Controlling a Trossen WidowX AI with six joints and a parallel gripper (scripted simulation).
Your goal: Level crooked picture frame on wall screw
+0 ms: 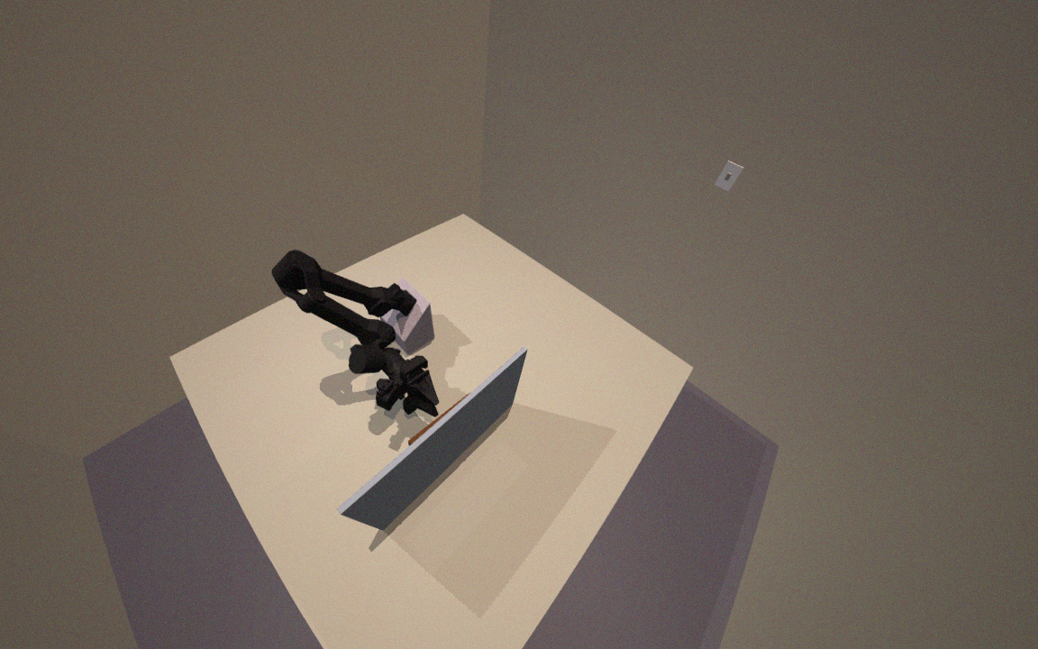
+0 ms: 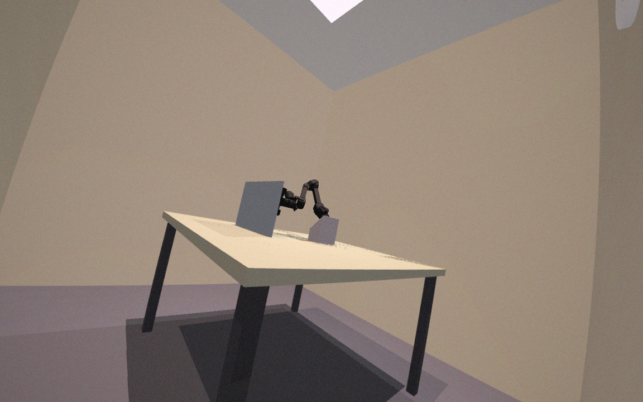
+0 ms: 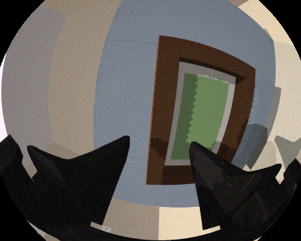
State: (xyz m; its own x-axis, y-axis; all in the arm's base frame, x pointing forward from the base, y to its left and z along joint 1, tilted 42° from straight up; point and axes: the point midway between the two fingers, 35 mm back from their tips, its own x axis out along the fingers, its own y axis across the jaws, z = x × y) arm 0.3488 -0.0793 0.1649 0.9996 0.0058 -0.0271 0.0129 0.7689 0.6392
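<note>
Now: the picture frame 5 cm below my gripper tip, 4 cm ahead of it and 1 cm to the right of it. From my gripper tip the other things lie so: wall panel (6 cm below, 5 cm ahead, 1 cm to the right).
</note>
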